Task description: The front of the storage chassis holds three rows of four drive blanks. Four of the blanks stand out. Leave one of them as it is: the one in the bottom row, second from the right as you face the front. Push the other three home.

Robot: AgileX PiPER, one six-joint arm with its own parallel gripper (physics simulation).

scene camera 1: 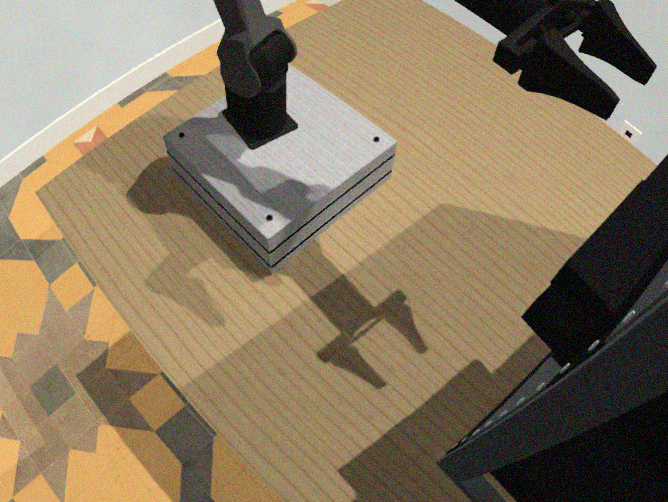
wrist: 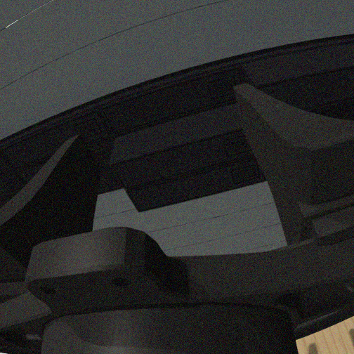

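Observation:
The storage chassis (scene camera 1: 540,426) (wrist: 150,50) shows in part, as a dark grey body at the lower right of the scene view and across the top of the wrist view. Its shaded front is nearly black. Black blocks (scene camera 1: 575,304) stand out from the front in the scene view. In the wrist view a drive blank (wrist: 175,137) stands out between and beyond the fingers, with another protruding block (wrist: 200,190) lower down; their exact rows and columns cannot be told. My gripper (scene camera 1: 631,89) (wrist: 160,127) is open, its fingers wide apart and holding nothing. Contact with the front cannot be told.
The arm's dark base (scene camera 1: 256,116) stands on a thick metal plate (scene camera 1: 334,124) with black bolt holes. The plate rests on the wooden table (scene camera 1: 459,178). Shadows of the arm and chassis cross the table. A small wall socket (scene camera 1: 630,131) is at the right.

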